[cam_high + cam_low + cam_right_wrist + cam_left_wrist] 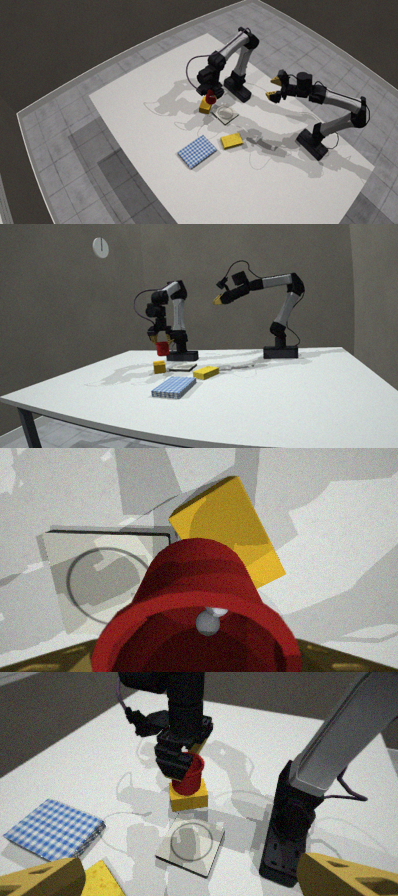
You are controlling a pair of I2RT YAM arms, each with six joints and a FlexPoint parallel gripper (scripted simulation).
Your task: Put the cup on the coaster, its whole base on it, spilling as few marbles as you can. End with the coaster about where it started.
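Observation:
Right now the square coaster is 40 mm behind my right hand, 90 mm to the left of it and 140 mm below it. From my right hand the other things lie so: orange-yellow block (10 mm ahead, 30 mm to the right, 130 mm below); red cup (30 mm below); yellow sponge (90 mm ahead, 250 mm to the left, 140 mm below).

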